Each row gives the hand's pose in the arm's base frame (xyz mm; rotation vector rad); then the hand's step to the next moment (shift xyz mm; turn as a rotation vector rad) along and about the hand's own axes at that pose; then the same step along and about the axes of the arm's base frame.
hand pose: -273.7 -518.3 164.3 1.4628 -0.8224 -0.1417
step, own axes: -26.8 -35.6 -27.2 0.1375 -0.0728 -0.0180
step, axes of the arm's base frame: 9.8 31.7 -40.3 0.1384 -0.0728 -0.0087
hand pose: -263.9 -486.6 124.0 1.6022 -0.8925 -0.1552
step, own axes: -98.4 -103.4 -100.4 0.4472 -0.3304 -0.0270
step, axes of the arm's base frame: 34.9 136.4 -103.1 0.4749 -0.2645 -0.1199
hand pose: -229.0 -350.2 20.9 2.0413 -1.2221 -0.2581
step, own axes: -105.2 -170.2 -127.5 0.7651 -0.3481 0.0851
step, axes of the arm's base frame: 125.1 196.8 -44.0 0.5980 -0.5771 -0.1520
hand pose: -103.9 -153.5 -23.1 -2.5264 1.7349 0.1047
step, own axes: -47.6 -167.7 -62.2 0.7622 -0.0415 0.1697
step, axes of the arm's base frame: 140.3 98.0 70.5 0.3096 -0.6757 -0.2430
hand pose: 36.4 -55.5 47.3 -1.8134 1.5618 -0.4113
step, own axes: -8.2 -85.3 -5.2 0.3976 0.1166 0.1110
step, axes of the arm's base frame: 57.3 8.8 63.3 0.0747 -0.3499 -0.2366
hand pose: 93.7 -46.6 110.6 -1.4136 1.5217 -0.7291
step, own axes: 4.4 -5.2 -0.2 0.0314 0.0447 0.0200
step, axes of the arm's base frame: 2.4 -5.2 3.7 0.0004 -0.0199 -0.0547
